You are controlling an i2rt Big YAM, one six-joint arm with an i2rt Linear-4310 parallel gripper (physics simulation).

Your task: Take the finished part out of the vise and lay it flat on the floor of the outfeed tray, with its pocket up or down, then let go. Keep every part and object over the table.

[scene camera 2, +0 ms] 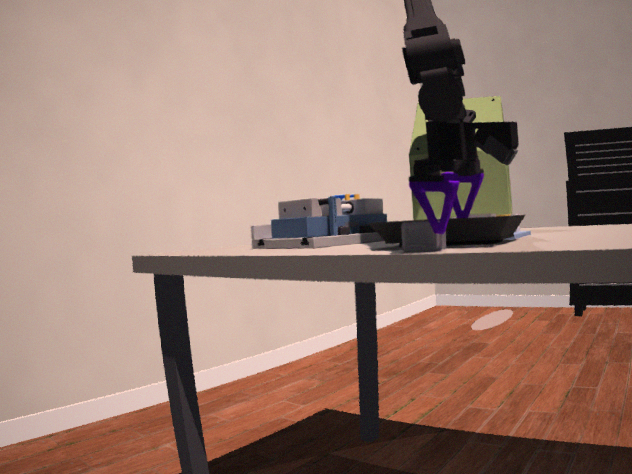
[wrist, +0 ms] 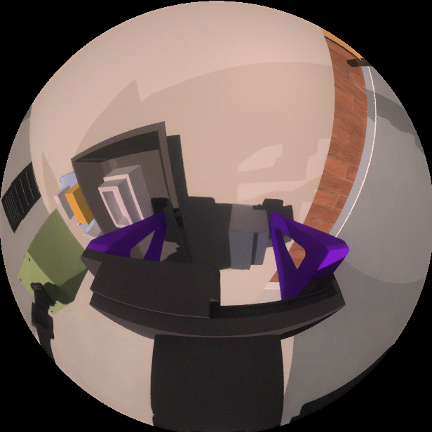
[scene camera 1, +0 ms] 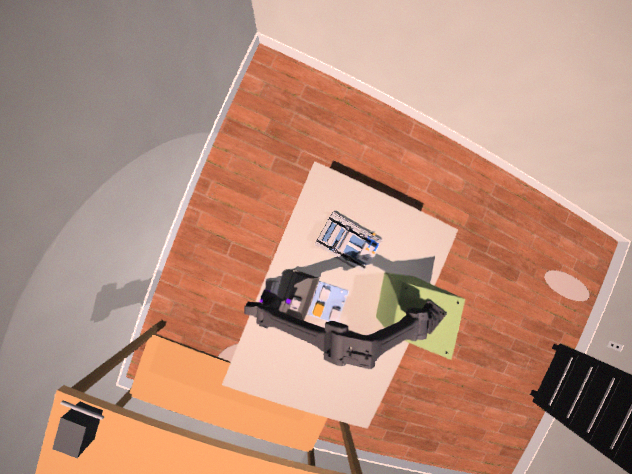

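Seen in the pictures: gripper, fingertip midpoint: (scene camera 2: 451, 226) (scene camera 1: 278, 295); arm's base, link origin: (scene camera 1: 430, 316).
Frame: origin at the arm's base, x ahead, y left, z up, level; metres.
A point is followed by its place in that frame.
My gripper (scene camera 1: 277, 298) @(x 0.519, y 0.400, z -0.281 m) (scene camera 2: 451, 224) @(x 0.519, y 0.400, z -0.281 m) (wrist: 217, 217) is open, its purple fingers spread low over the table. The dark outfeed tray (scene camera 2: 484, 229) @(x 0.467, y 0.424, z -0.288 m) (wrist: 167, 165) lies under the left finger in the wrist view. A pale part (scene camera 1: 296, 303) @(x 0.421, y 0.374, z -0.279 m) (wrist: 141, 195) with a rectangular pocket is inside it; whether it lies fully flat is unclear. A grey block (scene camera 2: 422, 235) @(x 0.562, y 0.380, z -0.290 m) (wrist: 241, 247) sits on the table outside the tray, beside the right finger in the wrist view; contact is unclear. The blue and grey vise (scene camera 1: 352, 242) @(x 0.407, y -0.050, z -0.252 m) (scene camera 2: 306, 227) @(x 0.531, y 0.040, z -0.272 m) stands apart; no part is clearly seen in its jaws.
A light blue pad (scene camera 1: 334, 293) @(x 0.291, y 0.214, z -0.304 m) with an orange block (scene camera 1: 318, 308) @(x 0.318, y 0.322, z -0.268 m) (wrist: 79, 205) and pale blocks lies beside the tray. A green panel (scene camera 1: 444, 326) @(x -0.048, y -0.005, z 0.043 m) (scene camera 2: 492, 178) @(x 0.034, y 0.143, z -0.176 m) (wrist: 55, 250) stands near the arm's base. The table edge (scene camera 2: 326, 267) @(x 0.658, y 0.278, z -0.329 m) is close to the grey block.
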